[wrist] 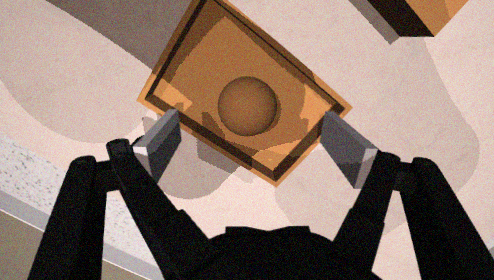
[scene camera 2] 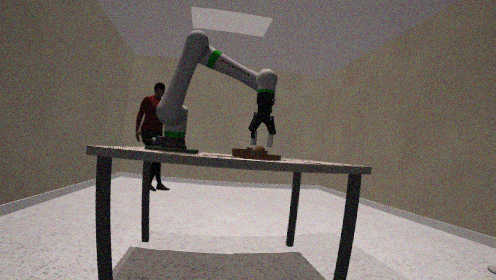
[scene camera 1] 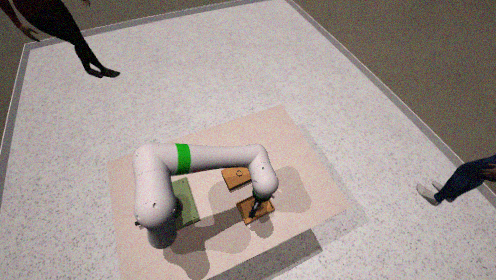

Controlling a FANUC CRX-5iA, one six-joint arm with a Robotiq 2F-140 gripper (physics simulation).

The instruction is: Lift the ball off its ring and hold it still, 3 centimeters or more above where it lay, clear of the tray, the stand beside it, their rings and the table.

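Places are measured from the arm's base along level axes (x ahead, y left, z up), in centimetres.
Where they show: gripper, fingertip midpoint: point(wrist: 251, 125) point(scene camera 2: 261, 146); arm's base, link origin: point(scene camera 2: 173, 147).
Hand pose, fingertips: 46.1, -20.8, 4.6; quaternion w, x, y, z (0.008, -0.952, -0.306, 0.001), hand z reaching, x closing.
Note:
Each offset is from my fingertips to the top centre of the thing, as dx, dy, dz. "pt": to the spot under its first point.
The brown ball {-0.9, +0.6, +0.3} point(wrist: 247, 106) point(scene camera 2: 259, 149) sits inside the orange-brown tray {-0.9, +0.6, -3.9} point(wrist: 200, 59) point(scene camera 1: 243, 209) point(scene camera 2: 267, 157); the ring under it is hidden. My gripper point(wrist: 251, 125) point(scene camera 2: 261, 143) is open and empty, pointing down above the tray. In the scene camera 2 view its fingertips are a little above the ball. In the wrist view the ball lies between the two fingers sideways, slightly farther up the picture than the middle of the gap. The orange stand point(scene camera 1: 232, 181) point(wrist: 439, 11) is beside the tray, with a ring {pt -0.9, +22.3, -1.9} point(scene camera 1: 239, 173) on its top.
The table point(scene camera 1: 312, 175) point(scene camera 2: 225, 161) carries the arm on a green base plate point(scene camera 1: 187, 200). The arm passes over part of the stand in the scene camera 1 view. A person in red point(scene camera 2: 150, 114) stands behind the table; another person's legs point(scene camera 1: 462, 180) show at the right.

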